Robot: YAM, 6 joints.
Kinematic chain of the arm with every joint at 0, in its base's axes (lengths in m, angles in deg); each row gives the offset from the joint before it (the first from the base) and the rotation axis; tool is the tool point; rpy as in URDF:
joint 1: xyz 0 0 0.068 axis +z
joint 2: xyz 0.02 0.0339 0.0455 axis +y
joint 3: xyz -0.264 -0.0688 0 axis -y
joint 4: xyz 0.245 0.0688 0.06 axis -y
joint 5: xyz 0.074 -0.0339 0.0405 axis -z
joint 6: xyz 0.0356 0 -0.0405 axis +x
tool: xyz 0 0 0 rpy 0 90 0
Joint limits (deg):
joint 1: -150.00..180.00
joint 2: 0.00..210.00
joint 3: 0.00..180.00
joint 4: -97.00..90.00
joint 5: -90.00..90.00
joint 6: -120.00..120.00
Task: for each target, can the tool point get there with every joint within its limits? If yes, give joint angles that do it. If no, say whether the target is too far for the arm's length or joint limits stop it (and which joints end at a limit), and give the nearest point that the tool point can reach.
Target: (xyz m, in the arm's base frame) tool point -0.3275 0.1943 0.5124
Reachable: yes | joints -35.85 29.60 148.61 -30.12 74.72 -30.82
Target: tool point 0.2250 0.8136 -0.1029
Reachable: no: too far | nearest point 0.1667 0.6027 -0.0454 | short by 0.226 m
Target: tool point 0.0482 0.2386 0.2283
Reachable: yes | joints 82.26 67.68 23.35 43.71 26.01 -23.33
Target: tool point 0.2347 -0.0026 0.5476
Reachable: yes | joints 5.32 81.63 119.88 -53.26 43.11 17.12
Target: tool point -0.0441 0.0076 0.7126
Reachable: yes | joints 121.89 88.47 157.58 30.59 -70.04 -62.59
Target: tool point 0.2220 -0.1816 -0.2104
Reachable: yes | joints -36.82 175.68 61.53 51.20 20.27 -84.86
